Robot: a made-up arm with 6 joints. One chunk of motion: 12 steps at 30 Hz.
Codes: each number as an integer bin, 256 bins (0 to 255) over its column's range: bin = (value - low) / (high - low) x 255, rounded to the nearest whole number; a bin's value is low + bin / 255 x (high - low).
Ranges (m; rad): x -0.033..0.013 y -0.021..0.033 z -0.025..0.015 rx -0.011..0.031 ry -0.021..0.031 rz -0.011..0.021
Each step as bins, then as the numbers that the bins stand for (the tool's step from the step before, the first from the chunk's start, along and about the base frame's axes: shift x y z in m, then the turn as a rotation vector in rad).
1 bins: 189 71 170 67 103 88
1 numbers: 0.00109 -0.00596 0.00167 0.00004 0.00000 0.00004
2 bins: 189 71 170 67 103 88
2 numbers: 0.00109 -0.00596 0.00167 0.00004 0.00000 0.00004
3 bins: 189 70 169 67 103 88
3 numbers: 0.00109 -0.00618 0.00151 0.00004 0.00000 0.00004
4 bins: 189 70 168 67 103 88
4 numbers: 0.00109 -0.00618 0.00135 0.00004 0.00000 0.00004
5 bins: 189 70 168 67 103 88
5 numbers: 0.00109 -0.00618 0.00135 0.00004 0.00000 0.00004
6 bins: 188 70 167 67 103 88
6 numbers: 0.00091 -0.00618 0.00120 0.00004 0.00000 0.00004
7 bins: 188 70 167 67 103 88
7 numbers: 0.00091 -0.00618 0.00120 0.00004 0.00000 0.00004
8 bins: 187 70 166 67 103 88
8 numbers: 0.00073 -0.00618 0.00104 0.00004 0.00000 0.00004
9 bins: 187 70 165 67 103 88
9 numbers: 0.00073 -0.00618 0.00088 0.00004 0.00000 0.00004
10 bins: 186 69 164 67 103 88
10 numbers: 0.00055 -0.00639 0.00073 0.00004 0.00000 0.00004
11 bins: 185 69 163 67 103 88
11 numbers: 0.00037 -0.00639 0.00057 0.00004 0.00000 0.00004
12 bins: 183 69 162 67 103 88
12 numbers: 0.00001 -0.00639 0.00041 0.00004 0.00000 0.00004
